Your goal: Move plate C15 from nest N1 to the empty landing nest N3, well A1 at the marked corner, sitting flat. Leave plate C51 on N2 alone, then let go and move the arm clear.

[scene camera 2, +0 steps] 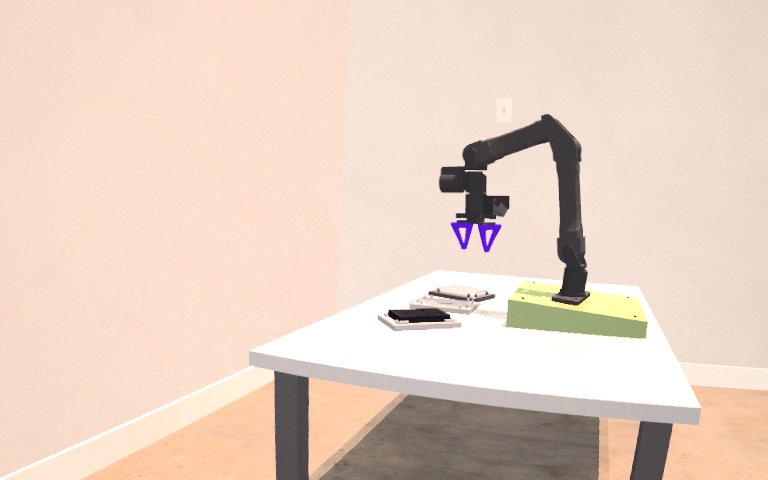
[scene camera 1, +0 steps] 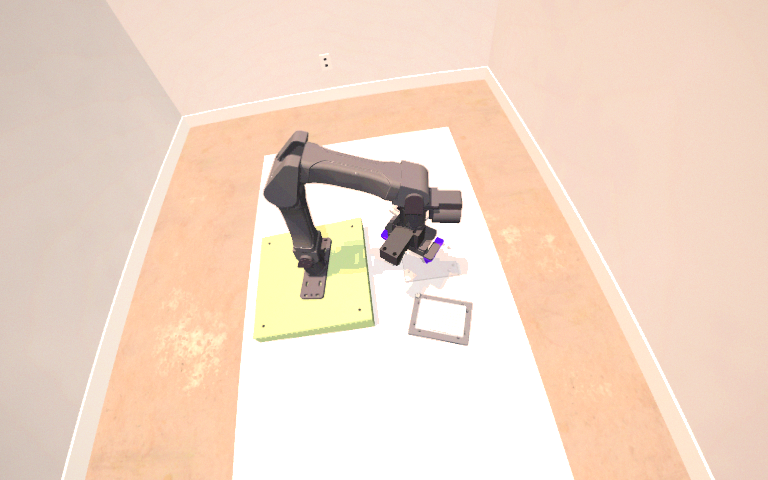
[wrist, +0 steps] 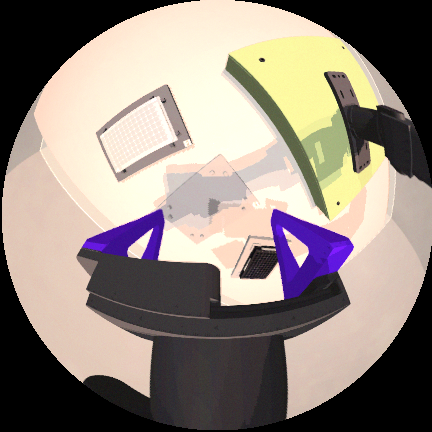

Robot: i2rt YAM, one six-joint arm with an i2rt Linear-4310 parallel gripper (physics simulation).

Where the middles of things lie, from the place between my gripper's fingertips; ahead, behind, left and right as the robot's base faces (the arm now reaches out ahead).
Scene:
The pale plate [scene camera 1: 435, 316] is 13 cm to the right of my hand, 13 cm below it and 8 cm ahead of it. Round my hand: black perforated plate [scene camera 2: 423, 315] (28 cm to the left, 13 cm below, 2 cm ahead).

